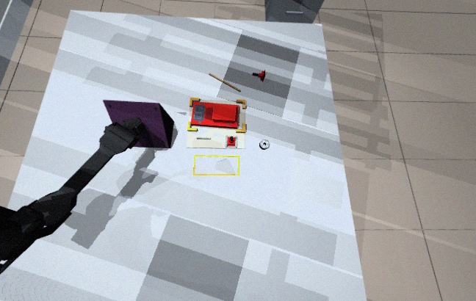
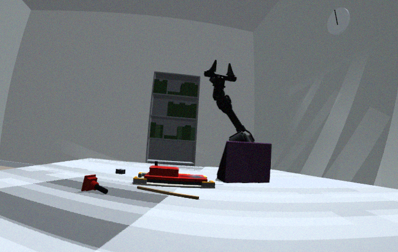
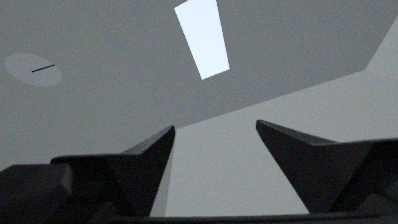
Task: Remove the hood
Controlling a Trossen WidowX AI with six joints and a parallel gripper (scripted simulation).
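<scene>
My gripper tip is 60 cm above the pale base plate, 29 cm short of it and 27 cm to the right of it. Round my gripper tip: thin wooden stick: 61 cm below, 46 cm to the left, 34 cm ahead.
</scene>
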